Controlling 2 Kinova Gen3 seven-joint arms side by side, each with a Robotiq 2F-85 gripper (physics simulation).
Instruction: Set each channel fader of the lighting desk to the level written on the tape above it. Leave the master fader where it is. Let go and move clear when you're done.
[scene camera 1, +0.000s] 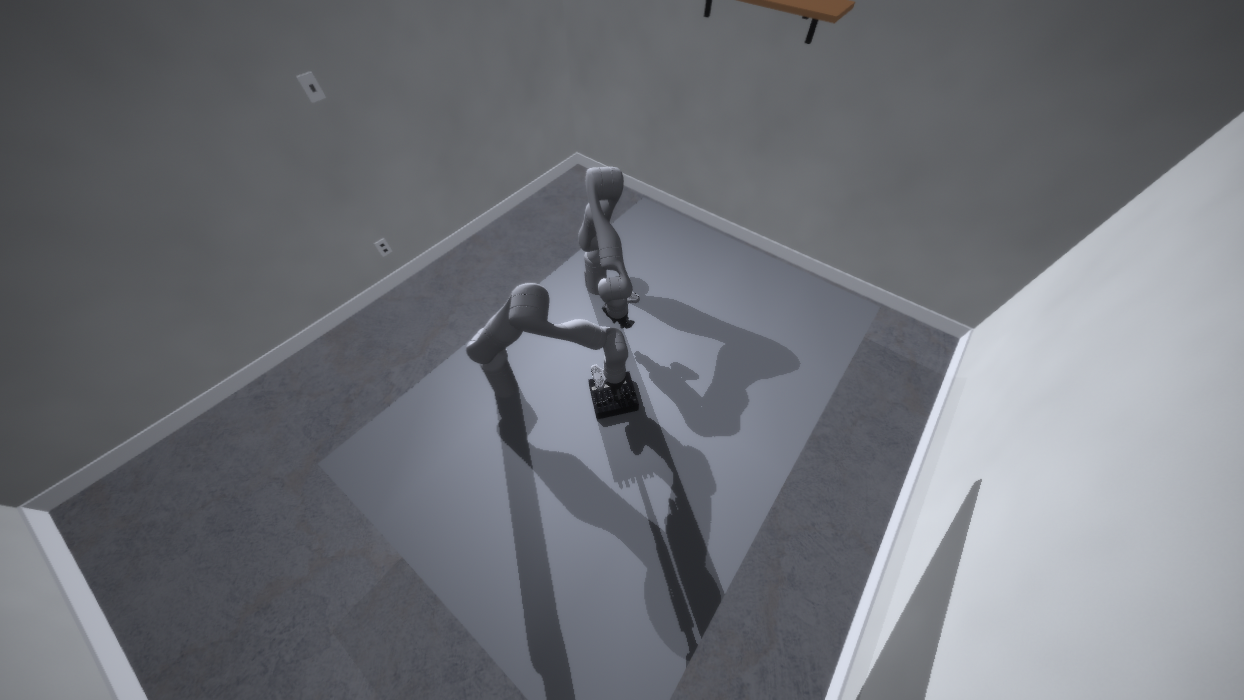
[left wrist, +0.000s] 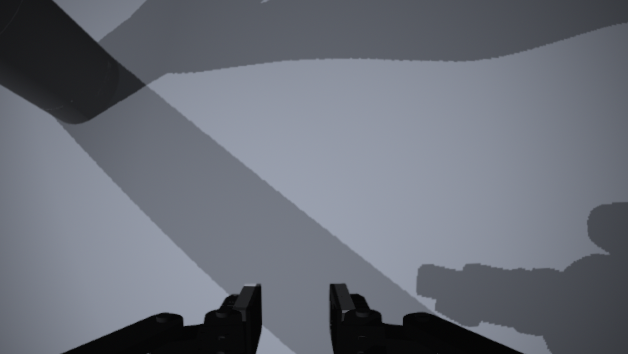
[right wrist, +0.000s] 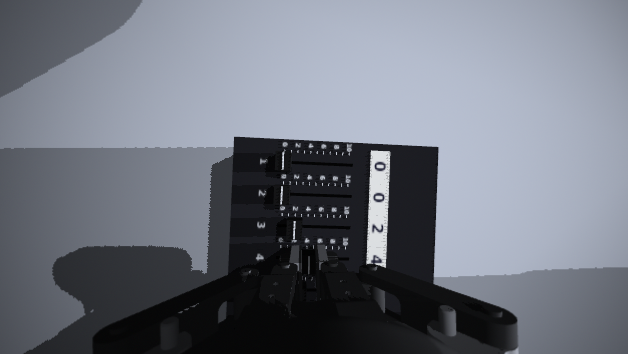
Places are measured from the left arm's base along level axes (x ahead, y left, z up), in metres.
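Pixels of known places: left gripper, fingertip midpoint: (scene camera 1: 619, 323) (left wrist: 295, 305); right gripper, fingertip midpoint: (scene camera 1: 614, 395) (right wrist: 308, 259); left arm's base, link origin: (scene camera 1: 597, 287) (left wrist: 84, 86); right arm's base, link origin: (scene camera 1: 505, 387).
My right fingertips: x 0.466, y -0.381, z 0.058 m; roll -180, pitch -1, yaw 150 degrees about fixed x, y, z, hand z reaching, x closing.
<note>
For each thing: its top centre in the pictures, then the offset to it from my right fingertips. Level surfaces: height alone.
- black lighting desk, top centre: (right wrist: 338, 262) (scene camera 1: 613, 389) dy +0.009, dx -0.016, dz +0.010 m
- fader 2, top centre: (right wrist: 281, 195) dy -0.047, dx -0.008, dz +0.010 m
- fader 3, top centre: (right wrist: 294, 230) dy -0.024, dx -0.003, dz +0.010 m
- channel 4 fader, top centre: (right wrist: 309, 265) dy +0.000, dx +0.000, dz +0.010 m
- pale grey surface, surface height: dz -0.059 m
The black lighting desk (scene camera 1: 616, 409) (right wrist: 410, 215) lies under the right arm. Its white tape (right wrist: 378, 212) shows 0, 0, 2 and 4. In the right wrist view, fader 1 (right wrist: 283, 161) and fader 2 (right wrist: 282, 195) stand at 0, and fader 3 (right wrist: 294, 229) stands at about 2. My right gripper (right wrist: 308, 259) is shut on the channel 4 fader (right wrist: 309, 265), near the 4 mark. The gripper hides the lower part of the desk; the master fader cannot be made out. My left gripper (scene camera 1: 622, 323) (left wrist: 295, 305) is open and empty, above the desk in the scene view and apart from it.
The desk lies on a pale grey surface (scene camera 1: 417, 452) crossed by arm shadows. A dark cylinder (left wrist: 65, 65) stands at the upper left of the left wrist view. The two forearms are close together in the scene view. A brown bench top (scene camera 1: 809, 6) shows at the top edge.
</note>
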